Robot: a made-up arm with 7 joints.
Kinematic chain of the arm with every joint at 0, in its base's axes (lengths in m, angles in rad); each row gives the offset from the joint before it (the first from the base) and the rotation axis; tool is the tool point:
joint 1: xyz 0 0 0.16 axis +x
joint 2: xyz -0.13 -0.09 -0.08 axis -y
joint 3: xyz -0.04 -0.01 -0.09 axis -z
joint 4: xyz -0.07 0 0.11 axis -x
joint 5: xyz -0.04 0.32 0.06 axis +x
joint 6: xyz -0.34 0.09 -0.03 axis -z
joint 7: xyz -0.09 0.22 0 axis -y
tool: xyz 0 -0.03 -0.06
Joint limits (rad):
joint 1: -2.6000..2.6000
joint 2: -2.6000..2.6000
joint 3: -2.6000..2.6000
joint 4: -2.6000..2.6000
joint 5: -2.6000..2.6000
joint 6: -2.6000..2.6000
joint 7: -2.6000..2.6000
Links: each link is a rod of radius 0.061 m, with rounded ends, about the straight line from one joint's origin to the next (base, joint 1, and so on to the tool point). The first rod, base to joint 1, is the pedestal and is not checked.
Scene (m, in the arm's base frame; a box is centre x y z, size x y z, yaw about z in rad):
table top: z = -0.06
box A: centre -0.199 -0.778 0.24 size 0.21 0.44 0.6 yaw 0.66
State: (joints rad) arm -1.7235 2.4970 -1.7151 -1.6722 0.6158 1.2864 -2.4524
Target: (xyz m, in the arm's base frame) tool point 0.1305 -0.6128 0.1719
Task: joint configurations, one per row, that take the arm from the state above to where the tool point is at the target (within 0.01 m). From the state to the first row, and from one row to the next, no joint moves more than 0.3 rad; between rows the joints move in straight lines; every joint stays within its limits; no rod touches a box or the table.
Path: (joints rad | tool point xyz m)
1: -1.7600 2.5176 -1.6549 -1.4573 0.5842 1.5491 -2.4819 | -0.5397 -0.3689 0.5872
2: -1.7965 2.5382 -1.5947 -1.2424 0.5526 1.8118 -2.5114 | -0.3927 -0.4188 0.6002
3: -1.8330 2.5588 -1.5345 -1.0275 0.5210 2.0746 -2.5410 | -0.2468 -0.4198 0.6041
4: -1.8695 2.5794 -1.4742 -0.8125 0.4894 2.3373 -2.5705 | -0.1184 -0.3803 0.6023
5: -1.9060 2.6000 -1.4140 -0.5976 0.4578 2.6000 -2.6000 | -0.0167 -0.3136 0.6008
6: -1.7239 2.6000 -1.3173 -0.5340 0.3833 2.3559 -2.5399 | 0.0207 -0.4534 0.4895
7: -1.5418 2.6000 -1.2206 -0.4704 0.3087 2.1117 -2.4799 | 0.0696 -0.5578 0.3433
8: -1.3598 2.6000 -1.1238 -0.4068 0.2341 1.8676 -2.4198 | 0.1305 -0.6128 0.1719

